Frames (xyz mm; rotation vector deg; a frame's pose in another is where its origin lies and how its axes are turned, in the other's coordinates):
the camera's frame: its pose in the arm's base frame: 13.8 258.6 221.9 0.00 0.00 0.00
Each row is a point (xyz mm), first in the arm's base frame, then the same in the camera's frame.
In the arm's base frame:
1: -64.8 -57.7 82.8
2: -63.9 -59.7 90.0
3: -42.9 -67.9 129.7
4: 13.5 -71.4 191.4
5: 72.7 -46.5 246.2
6: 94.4 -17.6 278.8
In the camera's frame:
1: -78.6 -316.3 -139.1
2: -77.7 -318.3 -131.9
3: -56.7 -326.5 -92.2
4: -0.3 -330.0 -30.5
5: 58.9 -305.1 24.3
6: 80.6 -276.2 56.9

